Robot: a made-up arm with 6 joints.
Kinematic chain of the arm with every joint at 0, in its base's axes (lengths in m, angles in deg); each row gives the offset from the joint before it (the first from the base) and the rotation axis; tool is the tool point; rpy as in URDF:
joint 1: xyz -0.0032 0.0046 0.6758 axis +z
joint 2: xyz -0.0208 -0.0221 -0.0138 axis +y
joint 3: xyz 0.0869 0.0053 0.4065 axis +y
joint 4: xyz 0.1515 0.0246 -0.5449 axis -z
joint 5: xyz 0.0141 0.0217 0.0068 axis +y
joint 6: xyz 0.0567 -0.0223 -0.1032 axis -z
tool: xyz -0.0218 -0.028 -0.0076 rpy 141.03 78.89 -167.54
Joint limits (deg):
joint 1: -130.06..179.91
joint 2: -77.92..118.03
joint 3: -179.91..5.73
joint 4: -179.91..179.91
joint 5: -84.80..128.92
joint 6: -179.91..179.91
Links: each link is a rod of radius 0.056 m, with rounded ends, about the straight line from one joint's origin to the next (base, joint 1, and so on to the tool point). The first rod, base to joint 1, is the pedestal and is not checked.
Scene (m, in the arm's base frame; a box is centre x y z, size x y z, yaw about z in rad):
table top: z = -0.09
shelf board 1: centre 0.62 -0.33 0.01 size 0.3 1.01 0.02 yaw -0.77
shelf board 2: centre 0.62 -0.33 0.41 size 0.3 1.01 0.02 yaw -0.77
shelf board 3: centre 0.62 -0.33 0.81 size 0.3 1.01 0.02 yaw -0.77
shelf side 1: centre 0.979 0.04 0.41 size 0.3 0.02 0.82 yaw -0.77
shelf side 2: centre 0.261 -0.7 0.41 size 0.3 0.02 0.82 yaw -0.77
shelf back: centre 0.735 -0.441 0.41 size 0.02 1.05 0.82 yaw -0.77
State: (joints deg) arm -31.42 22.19 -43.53 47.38 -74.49 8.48
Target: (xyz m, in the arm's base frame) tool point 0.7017 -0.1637 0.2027
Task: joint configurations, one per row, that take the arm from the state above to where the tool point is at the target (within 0.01 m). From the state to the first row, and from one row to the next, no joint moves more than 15 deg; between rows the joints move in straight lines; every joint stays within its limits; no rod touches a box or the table.
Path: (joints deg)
1: -26.82 13.89 -30.48 50.99 -77.93 7.08
2: -22.21 5.60 -17.44 54.60 -81.36 5.67
3: -17.61 -2.70 -4.39 58.21 -84.80 4.27
4: -11.09 9.42 -12.62 53.90 -80.27 6.00
5: -4.57 21.53 -20.86 49.60 -75.73 7.73
6: 1.94 33.64 -29.09 45.30 -71.20 9.46
7: 8.46 45.75 -37.32 41.00 -66.67 11.19
8: 14.98 57.86 -45.55 36.69 -62.13 12.91
9: 7.61 61.43 -56.33 35.70 -60.50 13.05
10: 0.24 65.00 -67.12 34.70 -58.87 13.18
11: -7.14 68.57 -77.90 33.70 -57.24 13.31

